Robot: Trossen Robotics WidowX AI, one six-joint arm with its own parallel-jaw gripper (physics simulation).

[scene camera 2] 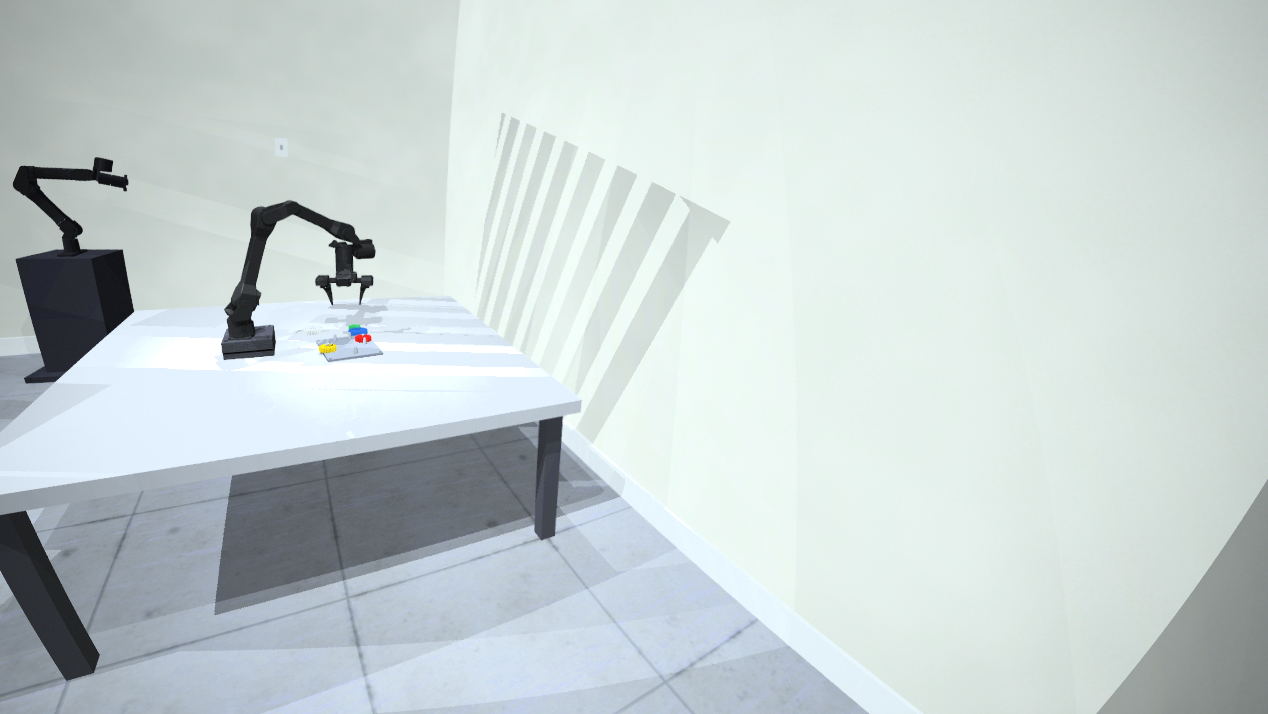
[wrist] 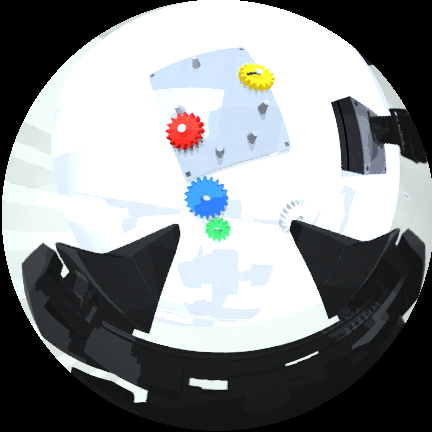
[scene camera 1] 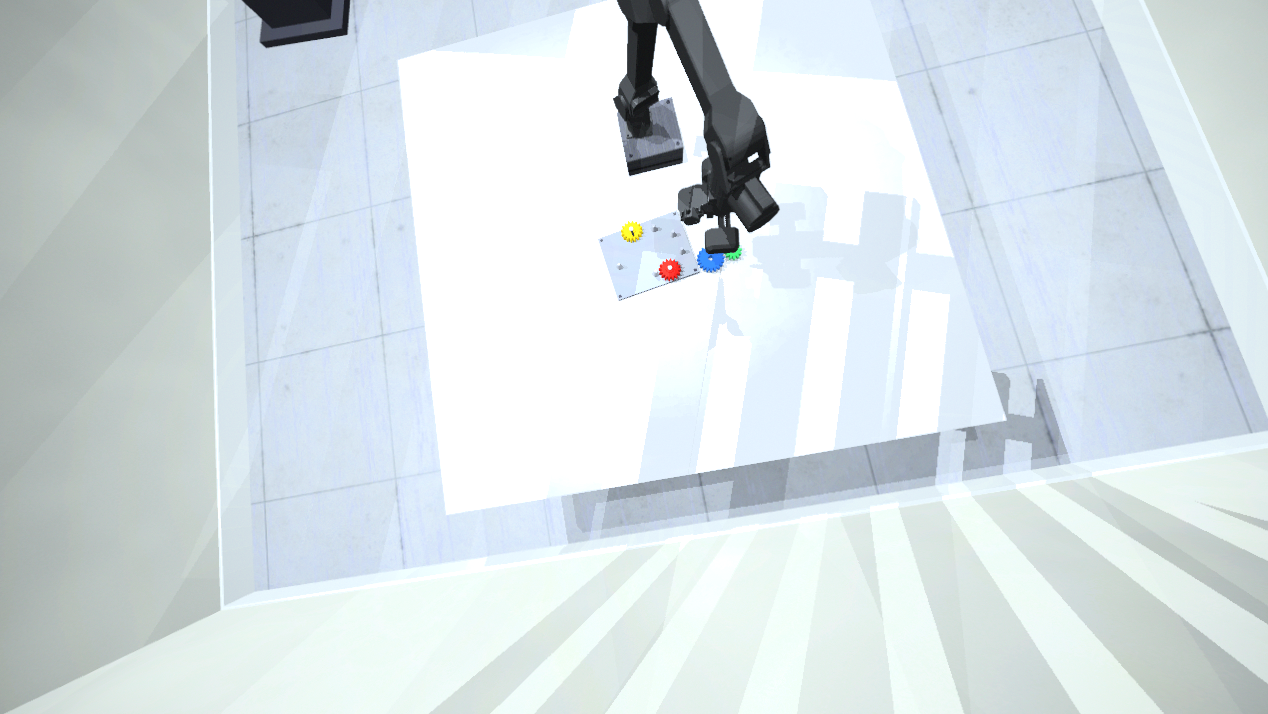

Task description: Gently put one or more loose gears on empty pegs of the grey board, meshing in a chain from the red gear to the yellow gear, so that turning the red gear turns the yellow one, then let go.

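Seen in the pictures: gripper, fingertip midpoint: (scene camera 2: 346, 304) (wrist: 236, 227) (scene camera 1: 714, 225); arm's base, link origin: (scene camera 2: 241, 336) (wrist: 375, 129) (scene camera 1: 638, 125).
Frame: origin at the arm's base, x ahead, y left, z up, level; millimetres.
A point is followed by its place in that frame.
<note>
The grey board (scene camera 1: 643, 257) @[x 320, y -6, z -48 mm] (wrist: 207, 95) @[x 326, y 3, z -48 mm] lies on the table with the red gear (scene camera 1: 669, 269) @[x 364, y 56, z -26 mm] (scene camera 2: 362, 338) @[x 359, y 34, z -33 mm] (wrist: 185, 131) @[x 356, y 62, z -31 mm] and the yellow gear (scene camera 1: 630, 232) @[x 261, y -34, z -30 mm] (scene camera 2: 327, 348) @[x 255, y -48, z -36 mm] (wrist: 256, 77) @[x 257, y -22, z -32 mm] on pegs, apart from each other. Several other pegs are bare. A blue gear (scene camera 1: 709, 259) @[x 345, y 154, z -39 mm] (scene camera 2: 357, 331) @[x 338, y 136, z -39 mm] (wrist: 206, 197) @[x 339, y 164, z -55 mm] lies off the board near its corner. A small green gear (scene camera 1: 733, 253) @[x 332, y 211, z -39 mm] (wrist: 218, 229) @[x 323, y 219, z -56 mm] lies against or very close to it. A white gear (wrist: 295, 216) @[x 190, y 193, z -40 mm] lies apart, partly behind a fingertip in the wrist view. My gripper (scene camera 2: 346, 304) @[x 304, y 156, z 53 mm] (wrist: 236, 227) @[x 304, y 156, z 53 mm] is wide open and empty, high above the table.
The arm's dark base (scene camera 1: 652, 146) @[x 62, y 31, z 2 mm] (scene camera 2: 248, 342) @[x 28, y -45, z -7 mm] (wrist: 362, 137) @[x 77, y 41, z 1 mm] stands on the white table (scene camera 1: 532, 372) @[x 594, y -297, z -56 mm] (scene camera 2: 292, 416) @[x 211, y -473, z -56 mm] near the board's yellow-gear side. A second arm (scene camera 2: 57, 177) stands on a dark pedestal (scene camera 2: 75, 306) off the table. A wall (scene camera 2: 798, 310) rises beyond the table.
</note>
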